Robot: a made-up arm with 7 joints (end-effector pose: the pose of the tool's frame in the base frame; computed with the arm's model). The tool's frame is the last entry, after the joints. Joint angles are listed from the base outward.
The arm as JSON. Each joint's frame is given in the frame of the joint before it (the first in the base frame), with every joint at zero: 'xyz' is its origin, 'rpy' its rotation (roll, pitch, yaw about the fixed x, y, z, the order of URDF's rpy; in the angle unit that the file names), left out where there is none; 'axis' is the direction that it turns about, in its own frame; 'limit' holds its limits. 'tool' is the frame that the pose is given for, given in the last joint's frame.
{
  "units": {
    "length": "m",
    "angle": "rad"
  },
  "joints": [
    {
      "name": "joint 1",
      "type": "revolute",
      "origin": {
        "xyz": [
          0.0,
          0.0,
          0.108
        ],
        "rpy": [
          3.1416,
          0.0,
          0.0
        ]
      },
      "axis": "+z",
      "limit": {
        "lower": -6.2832,
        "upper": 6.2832
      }
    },
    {
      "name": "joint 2",
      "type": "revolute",
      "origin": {
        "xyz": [
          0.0,
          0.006,
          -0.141
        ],
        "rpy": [
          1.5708,
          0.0,
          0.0
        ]
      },
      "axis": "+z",
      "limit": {
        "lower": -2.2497,
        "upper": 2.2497
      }
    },
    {
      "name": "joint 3",
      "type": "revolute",
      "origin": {
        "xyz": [
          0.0,
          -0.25,
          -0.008
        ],
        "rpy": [
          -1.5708,
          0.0,
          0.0
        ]
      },
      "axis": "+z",
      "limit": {
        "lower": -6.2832,
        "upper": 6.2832
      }
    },
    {
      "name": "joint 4",
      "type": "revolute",
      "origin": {
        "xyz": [
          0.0,
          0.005,
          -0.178
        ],
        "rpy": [
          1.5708,
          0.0,
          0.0
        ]
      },
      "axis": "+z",
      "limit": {
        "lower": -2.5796,
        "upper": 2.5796
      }
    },
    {
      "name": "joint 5",
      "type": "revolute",
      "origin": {
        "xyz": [
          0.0,
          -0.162,
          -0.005
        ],
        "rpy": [
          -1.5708,
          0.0,
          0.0
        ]
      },
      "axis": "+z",
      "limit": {
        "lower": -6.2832,
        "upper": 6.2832
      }
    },
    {
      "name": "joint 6",
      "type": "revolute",
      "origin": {
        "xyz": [
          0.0,
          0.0,
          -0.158
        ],
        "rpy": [
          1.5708,
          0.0,
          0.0
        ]
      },
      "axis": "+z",
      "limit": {
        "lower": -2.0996,
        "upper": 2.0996
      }
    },
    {
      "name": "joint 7",
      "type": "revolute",
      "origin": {
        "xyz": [
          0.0,
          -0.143,
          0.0
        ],
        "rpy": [
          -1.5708,
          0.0,
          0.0
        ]
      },
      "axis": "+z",
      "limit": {
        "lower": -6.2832,
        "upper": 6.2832
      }
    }
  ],
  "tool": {
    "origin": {
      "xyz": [
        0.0,
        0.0,
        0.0
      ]
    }
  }
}
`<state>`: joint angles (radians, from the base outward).
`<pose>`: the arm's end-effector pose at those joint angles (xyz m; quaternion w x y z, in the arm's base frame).
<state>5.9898 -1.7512 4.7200 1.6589 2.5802 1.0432 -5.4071</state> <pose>-0.5936 0.2230 0.2372 0.4731 -0.2130 0.7884 -0.3305</pose>
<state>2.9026 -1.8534 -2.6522 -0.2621 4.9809 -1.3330 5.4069</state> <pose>0.7705 0.1329 0.2099 0.4230 -0.7152 -0.5559 0.0241</pose>
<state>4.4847 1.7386 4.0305 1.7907 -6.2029 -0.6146 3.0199</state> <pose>-0.4268 0.3666 0.4535 0.4524 0.5696 0.6693 0.1513</pose>
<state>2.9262 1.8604 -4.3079 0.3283 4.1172 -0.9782 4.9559</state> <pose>-0.8154 -0.0271 0.1925 0.2356 -0.5509 0.7497 -0.2811</pose>
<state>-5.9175 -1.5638 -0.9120 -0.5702 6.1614 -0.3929 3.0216</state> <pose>-0.8194 0.0425 0.0902 0.7712 -0.4209 0.3044 -0.3681</pose>
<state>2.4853 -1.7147 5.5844 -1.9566 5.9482 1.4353 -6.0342</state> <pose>0.1637 0.4045 -0.1115 0.9083 0.2201 -0.3294 0.1342</pose>
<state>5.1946 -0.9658 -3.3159 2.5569 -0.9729 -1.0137 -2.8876</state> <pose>-0.1699 -0.2235 0.0875 0.2826 -0.3319 0.0994 -0.8945</pose>
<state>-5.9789 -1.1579 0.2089 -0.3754 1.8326 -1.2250 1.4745</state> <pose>-0.6763 0.3430 0.4942 0.3791 0.6090 0.5852 -0.3781</pose>
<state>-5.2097 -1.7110 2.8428 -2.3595 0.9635 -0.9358 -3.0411</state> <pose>-0.0831 0.1016 0.4863 0.2479 -0.2028 0.8067 0.4966</pose>
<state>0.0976 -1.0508 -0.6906 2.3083 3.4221 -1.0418 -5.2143</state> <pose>0.0365 0.0829 0.4522 0.5806 -0.4941 -0.1530 0.6288</pose>
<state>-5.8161 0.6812 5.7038 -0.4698 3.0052 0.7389 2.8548</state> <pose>0.1938 -0.3054 0.9812 0.1493 -0.9206 -0.1427 -0.3315</pose>
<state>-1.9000 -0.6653 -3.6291 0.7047 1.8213 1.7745 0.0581</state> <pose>0.1513 -0.5626 0.6473 0.4441 0.3017 0.5993 0.5937</pose>
